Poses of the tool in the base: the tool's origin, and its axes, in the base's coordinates. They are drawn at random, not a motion.
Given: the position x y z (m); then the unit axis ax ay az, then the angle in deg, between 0 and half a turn.
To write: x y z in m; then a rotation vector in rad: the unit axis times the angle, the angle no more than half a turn. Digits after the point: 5 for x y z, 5 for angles.
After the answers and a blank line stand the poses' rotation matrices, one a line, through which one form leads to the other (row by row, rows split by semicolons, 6 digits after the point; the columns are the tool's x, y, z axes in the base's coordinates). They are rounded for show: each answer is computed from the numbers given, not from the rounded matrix.
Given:
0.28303 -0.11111 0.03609 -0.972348 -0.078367 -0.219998 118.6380
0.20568 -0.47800 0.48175 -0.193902 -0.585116 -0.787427 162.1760
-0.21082 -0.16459 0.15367 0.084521 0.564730 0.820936 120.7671
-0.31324 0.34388 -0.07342 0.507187 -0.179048 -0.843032 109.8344
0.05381 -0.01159 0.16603 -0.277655 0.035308 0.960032 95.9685
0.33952 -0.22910 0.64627 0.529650 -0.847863 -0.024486 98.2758
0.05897 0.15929 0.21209 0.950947 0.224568 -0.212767 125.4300
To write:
0.28303 -0.11111 0.03609 -2.01337 -0.16227 -0.45553
0.20568 -0.47800 0.48175 -0.54884 -1.65617 -2.22882
-0.21082 -0.16459 0.15367 0.17815 1.19033 1.73036
-0.31324 0.34388 -0.07342 0.97226 -0.34323 -1.61607
0.05381 -0.01159 0.16603 -0.46506 0.05914 1.60802
0.33952 -0.22910 0.64627 0.90847 -1.45429 -0.04200
0.05897 0.15929 0.21209 2.08178 0.49162 -0.46578

0.919320 0.305805 0.247658; -0.080364 -0.470189 0.878899; 0.385218 -0.827892 -0.407679
-0.878610 0.462491 0.118938; -0.019562 -0.283713 0.958710; 0.477139 0.840005 0.258320
-0.500751 -0.633244 0.590127; 0.777541 -0.029486 0.628140; -0.380366 0.773390 0.507138
0.005218 0.671398 -0.741079; -0.914644 -0.296367 -0.274941; -0.404226 0.679258 0.612544
-0.018873 -0.965650 -0.259158; 0.944005 -0.102605 0.313571; -0.329391 -0.238728 0.913515
0.176970 -0.489478 -0.853870; -0.537940 0.678406 -0.500385; 0.824198 0.547884 -0.143252
0.848821 0.510718 -0.136639; 0.163982 -0.500042 -0.850334; -0.502606 0.699375 -0.508195

